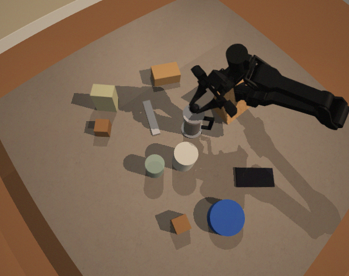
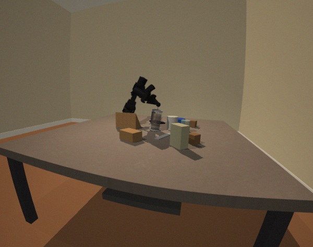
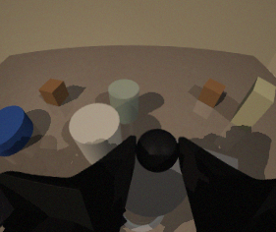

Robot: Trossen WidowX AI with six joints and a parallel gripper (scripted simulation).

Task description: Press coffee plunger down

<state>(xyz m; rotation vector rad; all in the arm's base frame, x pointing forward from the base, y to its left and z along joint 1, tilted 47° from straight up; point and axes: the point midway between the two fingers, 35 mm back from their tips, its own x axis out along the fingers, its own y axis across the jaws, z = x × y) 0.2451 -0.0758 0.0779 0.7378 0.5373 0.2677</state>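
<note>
Now: gripper tip 90 mm above the coffee press, 30 mm past it and 10 mm to the right of it. The rest, counted from my gripper tip: grey bar 180 mm below, 120 mm to the right, 80 mm ahead; pale green cylinder 180 mm ahead, 140 mm below, 60 mm to the left; white cylinder 130 mm below, 90 mm to the left, 70 mm ahead.
</note>
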